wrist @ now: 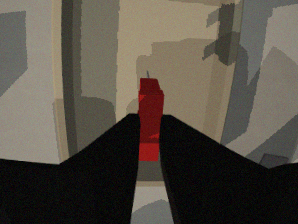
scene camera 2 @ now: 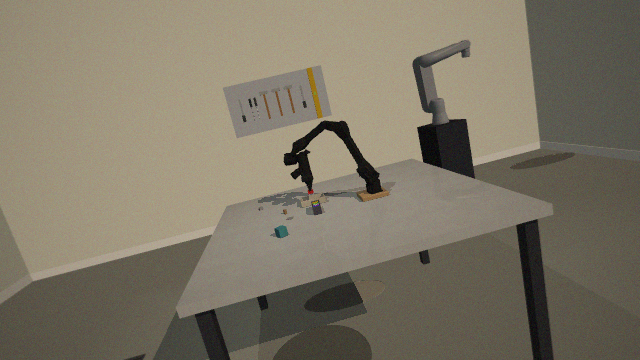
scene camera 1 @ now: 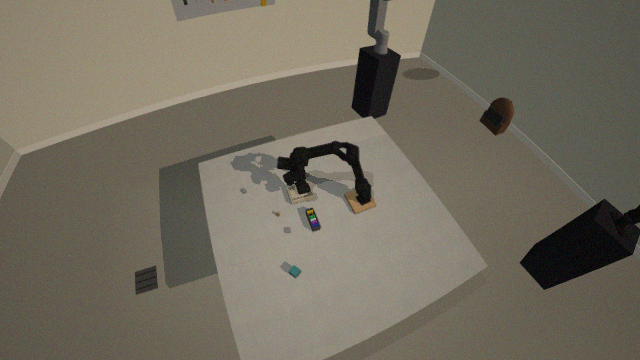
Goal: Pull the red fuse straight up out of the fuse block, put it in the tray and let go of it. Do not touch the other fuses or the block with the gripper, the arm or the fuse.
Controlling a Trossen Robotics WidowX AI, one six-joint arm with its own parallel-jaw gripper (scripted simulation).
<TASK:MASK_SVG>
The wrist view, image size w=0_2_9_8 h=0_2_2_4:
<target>my gripper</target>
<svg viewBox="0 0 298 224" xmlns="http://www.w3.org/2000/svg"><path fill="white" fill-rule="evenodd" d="M162 115L160 167L166 194L168 194L170 209L172 209L174 224L298 224L298 163L277 165L277 167L267 169L263 165L259 165L255 161L251 161L247 157L238 155L237 152L223 147L218 141L213 140L212 137L208 137L204 133L198 132L197 129L189 127L188 124L182 123L177 117ZM140 113L129 113L124 119L121 119L112 128L109 128L108 131L102 133L97 140L86 145L81 152L69 157L67 161L61 161L61 164L0 159L0 224L130 224L138 173L138 157L140 157Z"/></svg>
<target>red fuse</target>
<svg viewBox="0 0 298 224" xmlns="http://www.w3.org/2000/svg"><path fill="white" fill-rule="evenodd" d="M146 71L146 77L141 77L140 91L138 91L138 103L140 103L138 113L140 113L141 120L140 157L138 157L138 160L158 161L158 156L160 156L161 117L164 115L165 93L162 91L158 79L150 77L149 72Z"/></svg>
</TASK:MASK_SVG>
